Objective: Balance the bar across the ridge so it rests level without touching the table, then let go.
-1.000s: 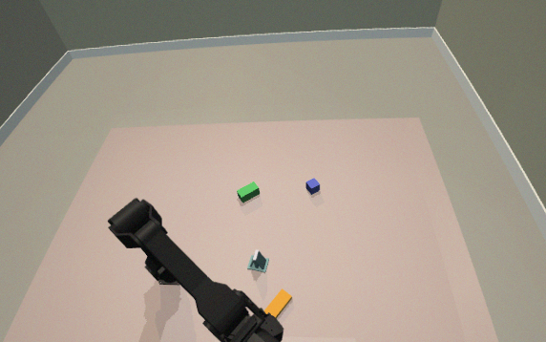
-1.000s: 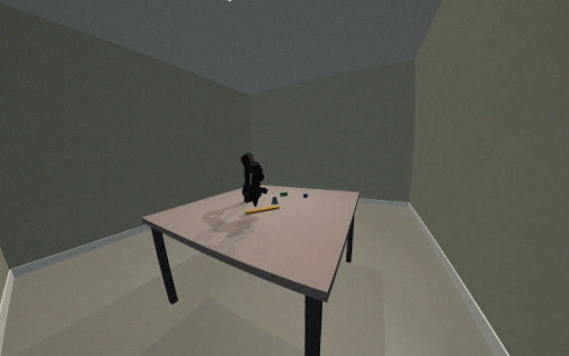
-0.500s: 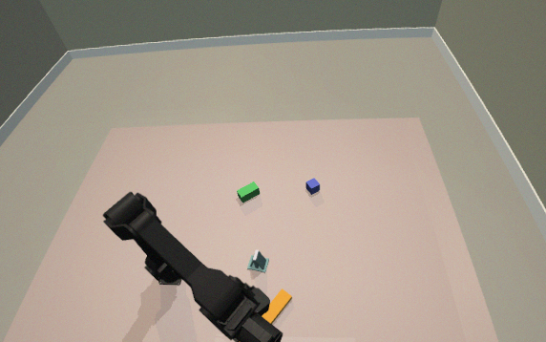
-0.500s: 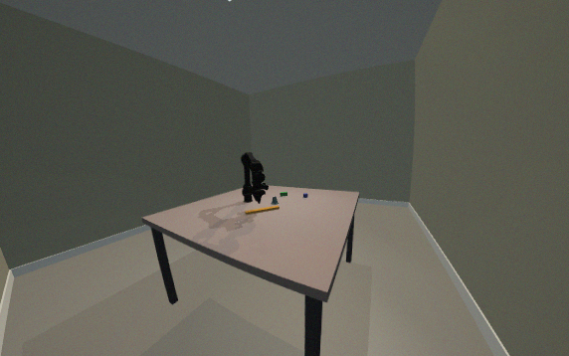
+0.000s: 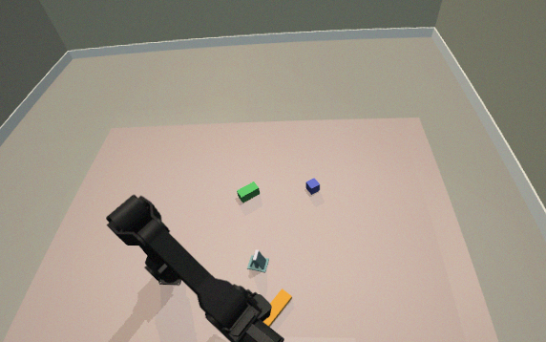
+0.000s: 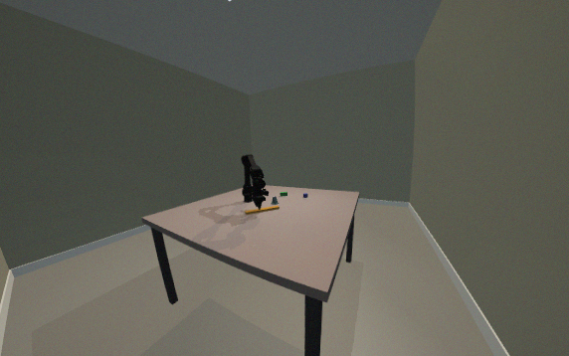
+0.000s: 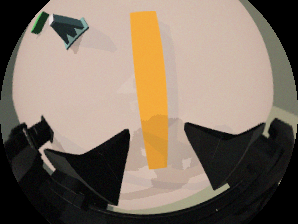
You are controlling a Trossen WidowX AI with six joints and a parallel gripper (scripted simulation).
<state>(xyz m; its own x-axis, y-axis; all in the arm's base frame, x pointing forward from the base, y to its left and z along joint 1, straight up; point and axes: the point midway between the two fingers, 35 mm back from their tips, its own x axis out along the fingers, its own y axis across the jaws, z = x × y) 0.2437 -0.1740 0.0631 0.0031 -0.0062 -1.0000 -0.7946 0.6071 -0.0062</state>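
Right now the orange bar is 30 mm to the left of my gripper tip, 20 mm below it and 20 mm ahead of it. Round my gripper tip: green block: 450 mm to the left, 40 mm behind, 10 mm below; blue cube: 480 mm to the left, 170 mm ahead, 10 mm below.
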